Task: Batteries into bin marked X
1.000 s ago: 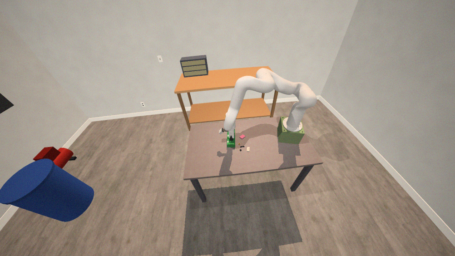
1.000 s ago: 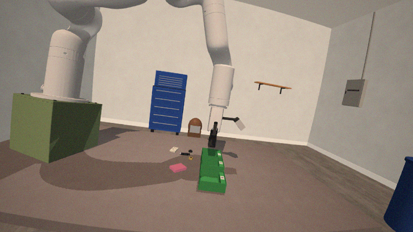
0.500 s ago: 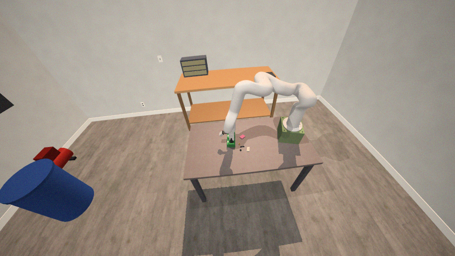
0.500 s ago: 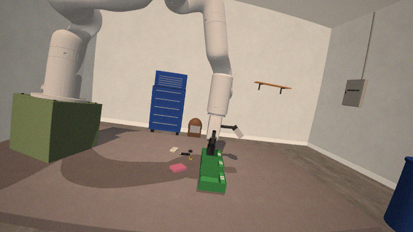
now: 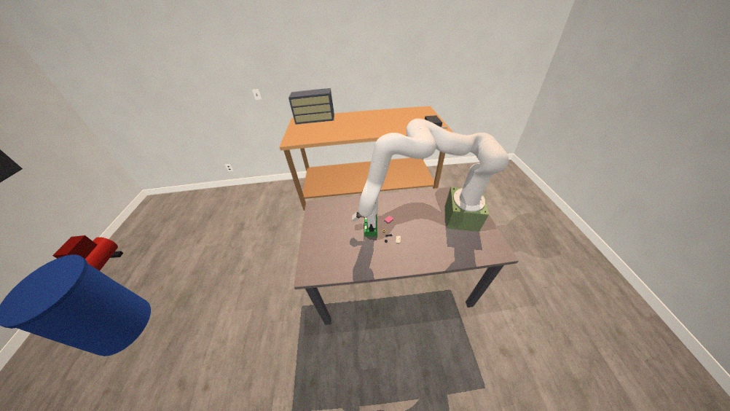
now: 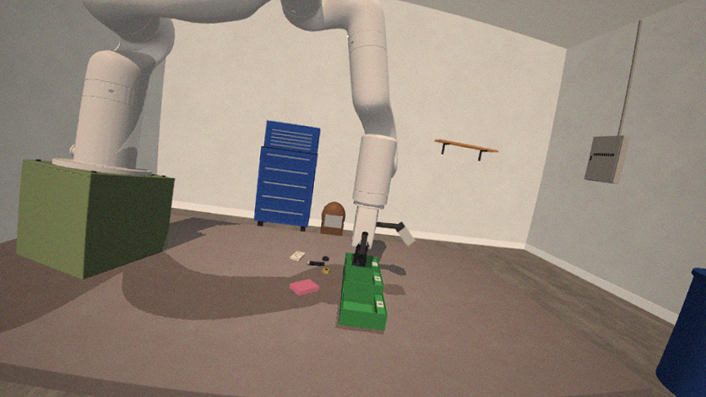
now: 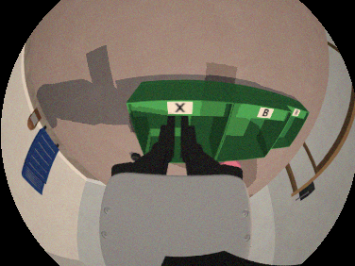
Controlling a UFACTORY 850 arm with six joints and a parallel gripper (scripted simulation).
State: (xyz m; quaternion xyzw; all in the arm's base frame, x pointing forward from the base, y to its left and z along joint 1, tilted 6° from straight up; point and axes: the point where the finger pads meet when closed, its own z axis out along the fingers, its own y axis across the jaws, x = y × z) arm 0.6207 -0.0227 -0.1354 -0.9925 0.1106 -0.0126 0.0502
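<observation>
My gripper is now 100 mm past the black cylinder, 50 mm to the right of it and 30 mm above it. From my hand the other things lie so: green bin: 10 mm behind, 90 mm to the right, 10 mm below; then black round piece: 70 mm behind, 100 mm to the left, 30 mm below; then yellow ring: 80 mm behind, 10 mm to the left, 30 mm below.
</observation>
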